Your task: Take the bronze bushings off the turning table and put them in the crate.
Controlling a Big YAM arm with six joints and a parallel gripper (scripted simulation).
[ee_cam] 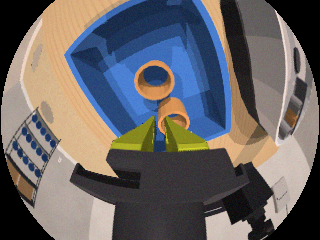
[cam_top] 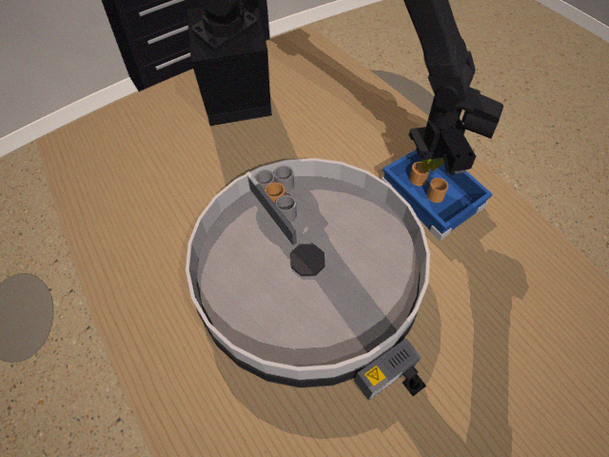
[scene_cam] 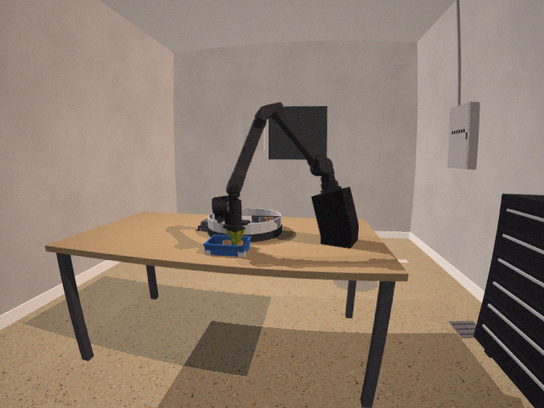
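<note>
Right now my hand is 40 mm short of the crate, 20 mm to the left of it and 20 mm above it. From my hand the other things lie so: grey turning table: 20 mm behind, 350 mm to the right, 10 mm above.
</note>
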